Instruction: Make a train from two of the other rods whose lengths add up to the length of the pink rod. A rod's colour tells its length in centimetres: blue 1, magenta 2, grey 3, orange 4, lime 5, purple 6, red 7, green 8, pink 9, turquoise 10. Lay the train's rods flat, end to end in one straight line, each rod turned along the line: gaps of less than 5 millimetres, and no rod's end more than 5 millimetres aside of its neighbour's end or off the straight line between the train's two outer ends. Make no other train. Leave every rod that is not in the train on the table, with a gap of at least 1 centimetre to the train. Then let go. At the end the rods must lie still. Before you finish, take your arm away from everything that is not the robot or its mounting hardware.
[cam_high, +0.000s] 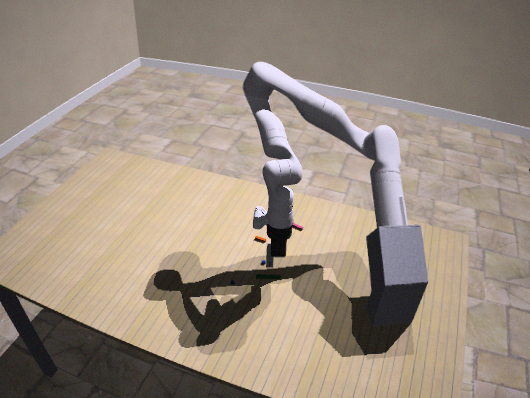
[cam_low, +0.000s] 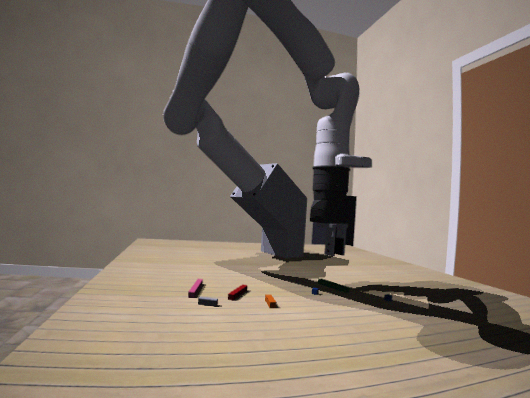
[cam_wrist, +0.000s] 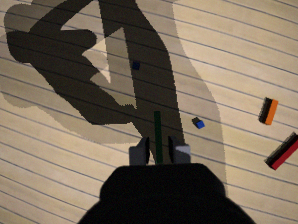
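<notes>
Right now the green rod is 8 cm below my hand. Round my hand: grey rod 5 cm ahead, 27 cm to the right, 8 cm below; orange rod 6 cm ahead, 17 cm to the right, 8 cm below; red rod 21 cm to the right, 8 cm below.
</notes>
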